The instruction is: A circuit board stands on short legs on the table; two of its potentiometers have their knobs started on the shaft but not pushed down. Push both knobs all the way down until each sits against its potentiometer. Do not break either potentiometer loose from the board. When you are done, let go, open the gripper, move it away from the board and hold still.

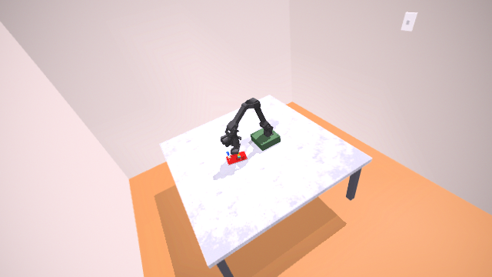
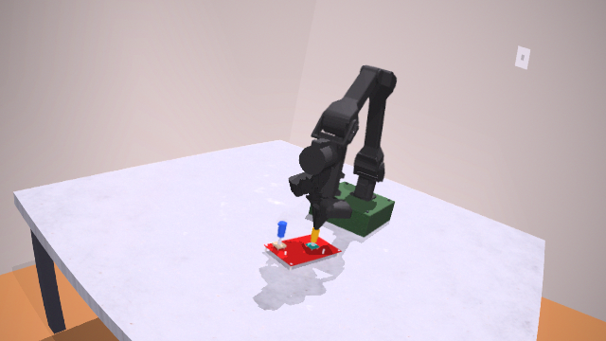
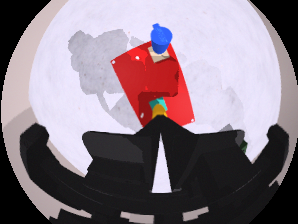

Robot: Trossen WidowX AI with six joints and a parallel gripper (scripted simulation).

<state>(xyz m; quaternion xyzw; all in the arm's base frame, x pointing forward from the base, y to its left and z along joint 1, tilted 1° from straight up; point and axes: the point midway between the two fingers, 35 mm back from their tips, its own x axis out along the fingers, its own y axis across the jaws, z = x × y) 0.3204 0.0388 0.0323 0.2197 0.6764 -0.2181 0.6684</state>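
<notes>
Now: the orange knob 2 cm below my gripper tip. Round my gripper tip: blue knob 7 cm ahead, 5 cm to the right.
</notes>
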